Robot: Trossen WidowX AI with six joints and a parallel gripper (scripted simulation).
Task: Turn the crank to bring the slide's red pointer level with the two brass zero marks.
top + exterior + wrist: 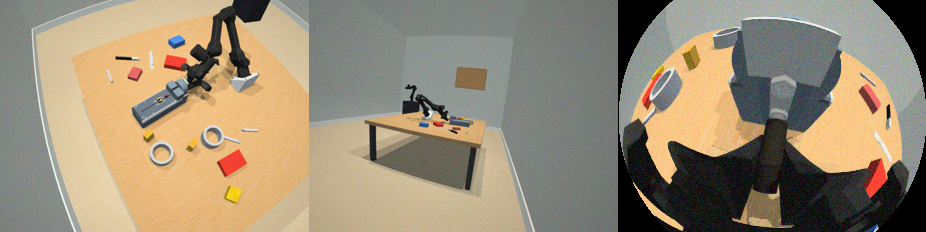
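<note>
The red pointer lies 130 mm ahead of my gripper tip, 50 mm above it and 30 mm to the left of it. From my gripper tip the other things lie so: red block: 210 mm to the right, 200 mm ahead, 20 mm below; then blue block: 370 mm to the right, 130 mm behind, 20 mm below; then dark crank handle: 20 mm behind, 20 mm above.
</note>
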